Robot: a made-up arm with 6 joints. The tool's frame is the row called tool. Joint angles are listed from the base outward. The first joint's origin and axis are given. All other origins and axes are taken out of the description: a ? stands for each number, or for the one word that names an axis. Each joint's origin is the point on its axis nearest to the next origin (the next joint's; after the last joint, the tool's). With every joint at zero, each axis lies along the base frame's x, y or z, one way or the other. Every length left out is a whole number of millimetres.
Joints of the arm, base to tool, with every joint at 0 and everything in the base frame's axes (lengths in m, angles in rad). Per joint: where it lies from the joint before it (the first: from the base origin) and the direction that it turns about. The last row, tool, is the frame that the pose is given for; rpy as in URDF.
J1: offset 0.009 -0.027 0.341 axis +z
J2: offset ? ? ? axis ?
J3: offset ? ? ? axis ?
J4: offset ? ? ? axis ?
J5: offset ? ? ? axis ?
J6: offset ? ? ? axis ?
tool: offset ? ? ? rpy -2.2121 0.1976 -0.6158
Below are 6 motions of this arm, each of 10 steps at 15 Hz.
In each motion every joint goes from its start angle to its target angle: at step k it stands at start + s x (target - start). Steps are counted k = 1, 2, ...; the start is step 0. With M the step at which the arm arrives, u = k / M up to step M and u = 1 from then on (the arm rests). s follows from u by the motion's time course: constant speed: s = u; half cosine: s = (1 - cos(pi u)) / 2; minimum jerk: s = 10 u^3 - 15 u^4 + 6 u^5.
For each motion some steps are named. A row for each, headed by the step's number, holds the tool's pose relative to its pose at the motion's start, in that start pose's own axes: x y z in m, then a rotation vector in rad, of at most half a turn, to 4 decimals.
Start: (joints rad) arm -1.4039 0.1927 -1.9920 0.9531 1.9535 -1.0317
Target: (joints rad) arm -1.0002 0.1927 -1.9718 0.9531 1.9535 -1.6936
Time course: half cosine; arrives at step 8
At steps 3, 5, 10:
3: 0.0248 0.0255 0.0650 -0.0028 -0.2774 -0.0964
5: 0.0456 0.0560 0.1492 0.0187 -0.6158 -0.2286
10: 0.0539 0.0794 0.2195 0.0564 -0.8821 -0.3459

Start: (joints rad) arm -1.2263 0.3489 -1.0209 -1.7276 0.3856 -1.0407
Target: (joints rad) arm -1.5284 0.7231 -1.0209 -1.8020 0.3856 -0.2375
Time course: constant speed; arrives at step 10
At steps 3, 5, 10:
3: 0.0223 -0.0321 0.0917 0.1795 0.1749 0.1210
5: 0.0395 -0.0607 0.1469 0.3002 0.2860 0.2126
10: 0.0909 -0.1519 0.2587 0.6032 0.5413 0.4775

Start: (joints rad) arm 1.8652 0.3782 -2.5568 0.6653 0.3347 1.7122
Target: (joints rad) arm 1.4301 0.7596 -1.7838 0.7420 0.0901 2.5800
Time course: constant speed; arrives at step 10
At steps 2, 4, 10:
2: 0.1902 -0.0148 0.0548 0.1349 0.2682 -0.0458
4: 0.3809 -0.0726 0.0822 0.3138 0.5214 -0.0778
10: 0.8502 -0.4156 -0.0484 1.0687 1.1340 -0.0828

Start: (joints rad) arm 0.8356 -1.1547 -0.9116 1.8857 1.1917 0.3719
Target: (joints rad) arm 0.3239 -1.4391 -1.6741 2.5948 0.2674 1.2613
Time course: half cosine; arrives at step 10
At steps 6, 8, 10:
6: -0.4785 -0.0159 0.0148 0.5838 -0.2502 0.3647
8: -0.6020 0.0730 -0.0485 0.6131 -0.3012 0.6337
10: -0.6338 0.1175 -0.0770 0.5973 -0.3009 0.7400

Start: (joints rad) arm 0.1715 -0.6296 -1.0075 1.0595 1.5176 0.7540
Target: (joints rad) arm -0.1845 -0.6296 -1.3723 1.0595 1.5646 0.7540
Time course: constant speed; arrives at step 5
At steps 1, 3, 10:
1: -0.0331 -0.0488 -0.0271 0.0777 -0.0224 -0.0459
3: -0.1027 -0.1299 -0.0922 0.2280 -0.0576 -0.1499
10: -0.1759 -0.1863 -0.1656 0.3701 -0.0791 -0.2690

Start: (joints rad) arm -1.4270 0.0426 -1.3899 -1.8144 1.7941 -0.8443
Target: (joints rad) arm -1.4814 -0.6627 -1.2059 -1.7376 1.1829 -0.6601
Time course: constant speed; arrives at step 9
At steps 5, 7, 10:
5: -0.0780 0.1355 -0.0764 0.0890 0.4429 0.0169
7: -0.1244 0.1855 -0.1027 0.1047 0.6256 0.0330
10: -0.1793 0.2316 -0.1255 0.1075 0.8099 0.0525

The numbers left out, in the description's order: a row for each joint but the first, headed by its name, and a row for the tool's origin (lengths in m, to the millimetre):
J2: xyz -0.019 0.022 0, axis +y
J3: xyz 0.023 0 0.138, axis +y
J4: xyz 0.131 0 -0.575, axis -z
J5: xyz 0.008 0.027 0, axis +y
J6: xyz 0.106 0 -0.156, axis -z
tool: xyz -0.005 0.025 0

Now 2 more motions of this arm.
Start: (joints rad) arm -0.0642 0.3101 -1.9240 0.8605 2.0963 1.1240
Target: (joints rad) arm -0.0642 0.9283 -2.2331 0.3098 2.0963 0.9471
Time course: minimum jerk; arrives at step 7
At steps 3, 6, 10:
3: 0.1008 -0.0213 0.0669 -0.0416 0.1791 -0.0480
6: 0.2806 -0.0268 0.1501 -0.1682 0.4632 -0.1459
10: 0.2876 -0.0263 0.1525 -0.1744 0.4736 -0.1500

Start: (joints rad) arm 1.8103 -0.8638 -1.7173 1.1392 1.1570 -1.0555
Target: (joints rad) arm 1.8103 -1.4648 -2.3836 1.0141 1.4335 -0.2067
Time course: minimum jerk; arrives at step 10
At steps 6, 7, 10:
6: -0.1356 -0.5672 0.2449 0.0908 -0.0194 -0.3051
7: -0.2320 -0.6674 0.2896 0.1092 -0.0228 -0.3719
10: -0.3533 -0.7531 0.3290 0.1298 -0.0243 -0.4430

